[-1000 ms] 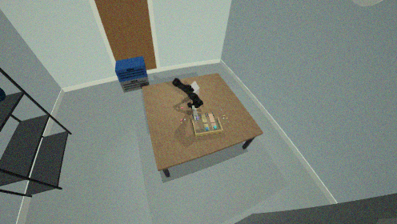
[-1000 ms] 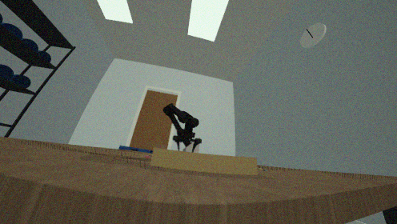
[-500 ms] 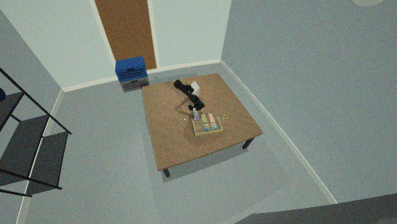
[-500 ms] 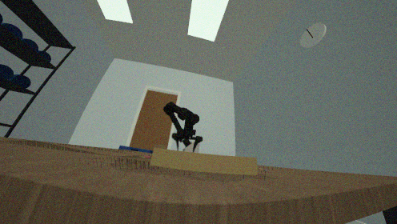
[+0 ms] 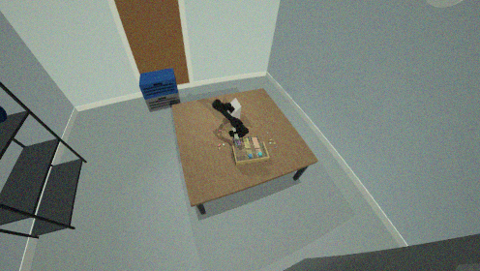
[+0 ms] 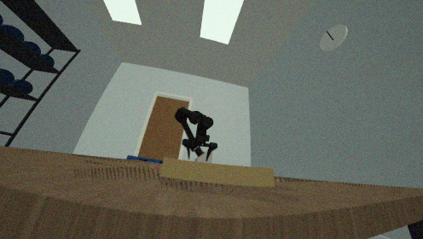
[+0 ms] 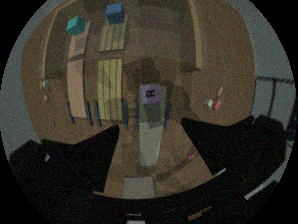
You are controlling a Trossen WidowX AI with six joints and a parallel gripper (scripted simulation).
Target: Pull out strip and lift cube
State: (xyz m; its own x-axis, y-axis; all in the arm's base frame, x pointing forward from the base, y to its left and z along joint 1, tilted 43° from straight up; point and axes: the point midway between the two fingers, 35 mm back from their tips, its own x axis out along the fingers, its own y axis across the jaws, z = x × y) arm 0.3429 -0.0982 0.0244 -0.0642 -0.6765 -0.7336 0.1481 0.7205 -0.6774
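Now: the purple labelled cube 4 cm below my gripper tip, 4 cm ahead of it and 1 cm to the right of it.
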